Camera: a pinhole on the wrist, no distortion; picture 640 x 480 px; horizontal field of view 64.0 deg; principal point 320.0 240.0 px. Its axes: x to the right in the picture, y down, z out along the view. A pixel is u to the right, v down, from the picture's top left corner.
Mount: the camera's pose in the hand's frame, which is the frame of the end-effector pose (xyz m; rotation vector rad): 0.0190 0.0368 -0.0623 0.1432 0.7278 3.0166
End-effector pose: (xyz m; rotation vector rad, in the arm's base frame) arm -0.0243 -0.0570 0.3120 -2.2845 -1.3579 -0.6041
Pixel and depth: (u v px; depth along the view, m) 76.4 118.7 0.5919
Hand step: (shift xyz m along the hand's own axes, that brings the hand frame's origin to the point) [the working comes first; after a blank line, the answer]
In the camera's frame: -0.2816 -0.1402 0.5919

0.3588 0.4141 0.3752
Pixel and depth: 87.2 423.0 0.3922
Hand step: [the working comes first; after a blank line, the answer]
In the camera's frame: -0.1783 0.1402 0.3922

0.2330 0.0800 0.3347
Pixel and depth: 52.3 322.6 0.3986
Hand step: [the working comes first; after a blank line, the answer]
In the camera's frame: -0.2084 0.0643 0.3986

0.2645 0.1487 0.3033
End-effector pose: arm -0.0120 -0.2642 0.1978 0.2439 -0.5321 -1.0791
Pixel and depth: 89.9 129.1 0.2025
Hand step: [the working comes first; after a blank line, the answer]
In the camera's frame: -0.0910 -0.0439 0.2025

0.1299 0.1625 0.0897
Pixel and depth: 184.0 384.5 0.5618
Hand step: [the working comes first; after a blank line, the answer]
In the camera's frame: -0.1492 0.1585 0.5618

0.2204 0.1421 0.4957
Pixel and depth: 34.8 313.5 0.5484
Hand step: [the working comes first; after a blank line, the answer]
In the camera's frame: -0.3054 0.0787 0.5484

0.3755 0.1983 0.4347
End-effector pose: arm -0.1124 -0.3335 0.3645 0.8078 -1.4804 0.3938
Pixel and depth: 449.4 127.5 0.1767
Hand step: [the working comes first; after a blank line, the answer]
In the camera's frame: 0.0446 -0.0388 0.1767

-0.0077 0.1539 0.0802
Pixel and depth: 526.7 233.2 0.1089
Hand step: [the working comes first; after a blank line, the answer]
In the camera's frame: 0.0440 -0.0014 0.1089

-0.0141 0.0899 0.0371
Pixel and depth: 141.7 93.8 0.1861
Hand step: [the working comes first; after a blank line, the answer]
In the camera's frame: -0.0648 -0.0531 0.1861

0.1023 0.1648 0.0731
